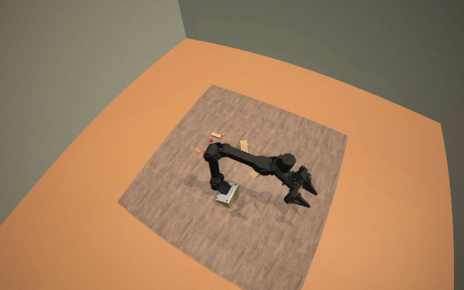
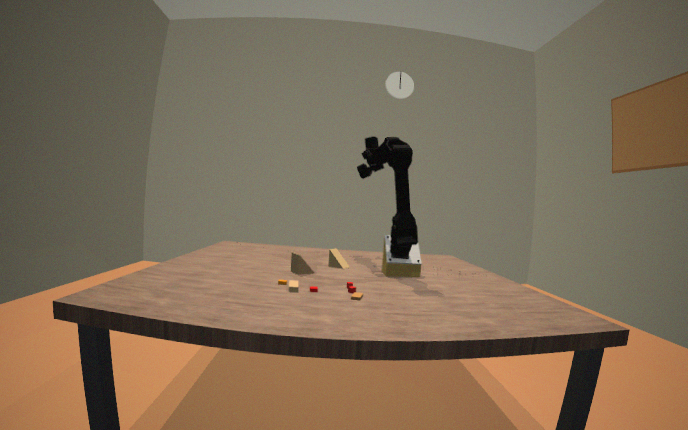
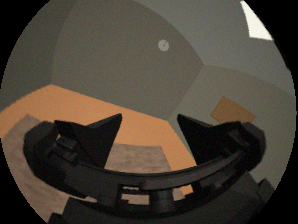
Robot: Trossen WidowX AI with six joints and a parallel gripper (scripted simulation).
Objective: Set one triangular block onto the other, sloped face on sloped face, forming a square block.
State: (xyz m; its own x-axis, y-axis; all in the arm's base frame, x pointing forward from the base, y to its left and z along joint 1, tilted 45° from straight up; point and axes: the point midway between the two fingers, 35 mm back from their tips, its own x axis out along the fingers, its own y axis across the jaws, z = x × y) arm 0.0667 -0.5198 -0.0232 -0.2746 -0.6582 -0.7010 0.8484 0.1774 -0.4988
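The triangular block is 310 mm ahead of my gripper tip, 490 mm to the left of it and 420 mm below it. The rest, counted from my gripper tip: orange piece: 340 mm ahead, 680 mm to the left, 430 mm below.
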